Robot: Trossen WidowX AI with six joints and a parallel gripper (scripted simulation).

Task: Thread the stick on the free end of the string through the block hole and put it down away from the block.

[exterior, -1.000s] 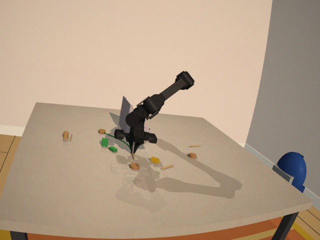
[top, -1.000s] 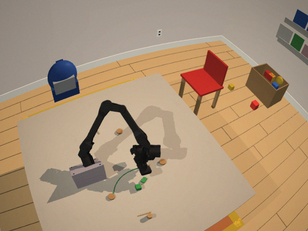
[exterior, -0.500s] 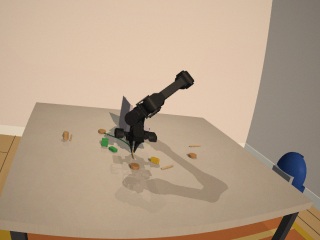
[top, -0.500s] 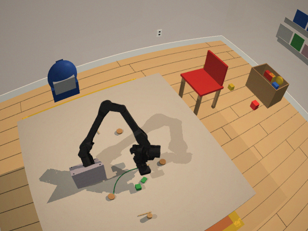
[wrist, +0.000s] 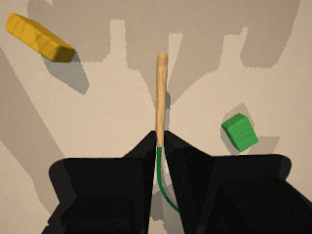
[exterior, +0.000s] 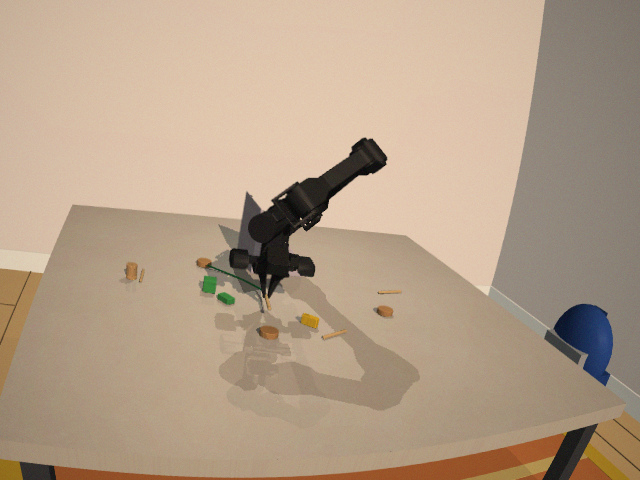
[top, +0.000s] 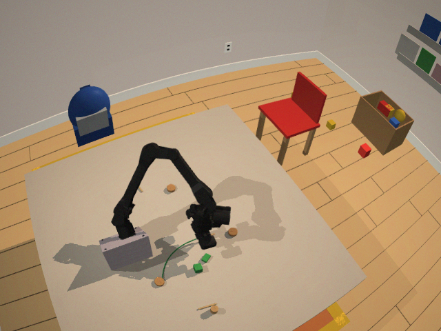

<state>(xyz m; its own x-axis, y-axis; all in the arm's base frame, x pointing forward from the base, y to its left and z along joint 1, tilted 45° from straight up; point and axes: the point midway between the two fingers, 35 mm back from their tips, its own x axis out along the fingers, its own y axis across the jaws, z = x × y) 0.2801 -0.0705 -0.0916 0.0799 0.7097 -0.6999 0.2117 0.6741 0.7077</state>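
Right now my gripper tip is 30 mm past the green block, 90 mm to the left of it and 20 mm above it. Also, from my gripper tip: thin wooden stick 10 mm ahead; then yellow block 90 mm ahead, 70 mm to the left, 10 mm below; then round wooden button 250 mm behind, 90 mm to the right, 20 mm below.
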